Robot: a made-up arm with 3 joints. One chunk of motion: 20 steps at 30 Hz.
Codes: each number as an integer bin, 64 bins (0 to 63) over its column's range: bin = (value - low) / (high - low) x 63, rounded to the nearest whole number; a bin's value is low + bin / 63 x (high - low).
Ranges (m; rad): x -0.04..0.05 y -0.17..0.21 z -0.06..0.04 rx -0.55..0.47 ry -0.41..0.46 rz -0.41..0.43
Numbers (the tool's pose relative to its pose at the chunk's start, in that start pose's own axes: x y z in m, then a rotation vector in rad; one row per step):
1: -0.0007 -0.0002 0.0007 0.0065 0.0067 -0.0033
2: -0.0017 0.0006 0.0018 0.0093 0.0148 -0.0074
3: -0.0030 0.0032 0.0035 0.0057 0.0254 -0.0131
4: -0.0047 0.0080 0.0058 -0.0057 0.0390 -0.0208
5: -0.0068 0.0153 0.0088 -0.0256 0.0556 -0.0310
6: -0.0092 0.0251 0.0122 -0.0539 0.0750 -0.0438
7: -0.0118 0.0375 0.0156 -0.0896 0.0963 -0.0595
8: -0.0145 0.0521 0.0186 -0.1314 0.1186 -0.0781
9: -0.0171 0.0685 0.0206 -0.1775 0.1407 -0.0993
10: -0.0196 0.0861 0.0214 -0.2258 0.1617 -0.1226
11: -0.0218 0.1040 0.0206 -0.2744 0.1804 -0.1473
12: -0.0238 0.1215 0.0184 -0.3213 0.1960 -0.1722
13: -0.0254 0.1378 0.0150 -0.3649 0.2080 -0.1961
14: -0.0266 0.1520 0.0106 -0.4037 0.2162 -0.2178
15: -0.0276 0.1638 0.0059 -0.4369 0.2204 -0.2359
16: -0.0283 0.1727 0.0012 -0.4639 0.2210 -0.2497
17: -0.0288 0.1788 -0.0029 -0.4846 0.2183 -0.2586
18: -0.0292 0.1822 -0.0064 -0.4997 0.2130 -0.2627
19: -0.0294 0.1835 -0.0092 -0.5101 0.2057 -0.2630
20: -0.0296 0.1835 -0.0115 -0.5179 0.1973 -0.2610
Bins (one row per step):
1: 28 28 38 34 30 31
2: 27 28 39 35 31 30
3: 26 29 40 34 32 30
4: 25 30 41 34 33 29
5: 23 31 43 32 34 28
6: 22 32 45 31 35 27
7: 20 34 48 28 37 26
8: 18 37 50 26 38 25
9: 16 40 51 23 40 23
10: 14 42 51 20 41 22
11: 13 45 51 17 43 20
12: 11 48 49 14 44 18
13: 10 51 47 11 45 16
14: 9 53 44 9 45 14
15: 9 55 42 7 46 13
16: 8 57 39 5 46 12
17: 8 58 36 4 45 11
18: 8 58 34 3 45 11
19: 7 59 32 2 45 11
20: 7 59 31 2 44 11

